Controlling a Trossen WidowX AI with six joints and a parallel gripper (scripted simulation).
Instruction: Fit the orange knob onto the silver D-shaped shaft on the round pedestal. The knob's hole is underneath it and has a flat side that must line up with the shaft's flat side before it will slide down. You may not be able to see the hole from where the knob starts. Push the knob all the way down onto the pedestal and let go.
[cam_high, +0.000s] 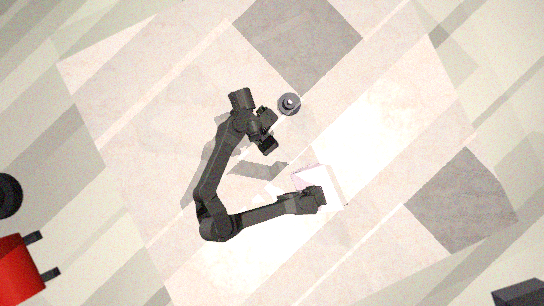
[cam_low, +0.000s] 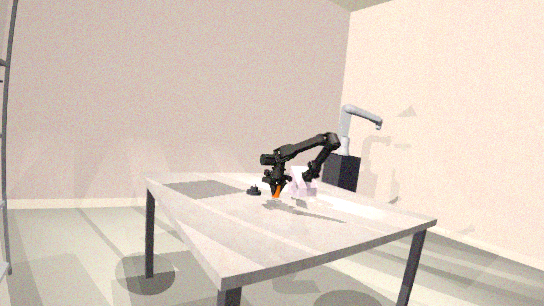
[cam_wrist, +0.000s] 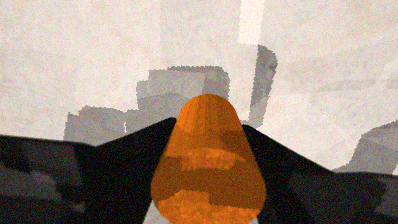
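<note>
Right now the dark round pedestal is 60 mm ahead of my gripper tip and 150 mm to the right of it. The rest, counted from my gripper tip: orange knob (30 mm above).
</note>
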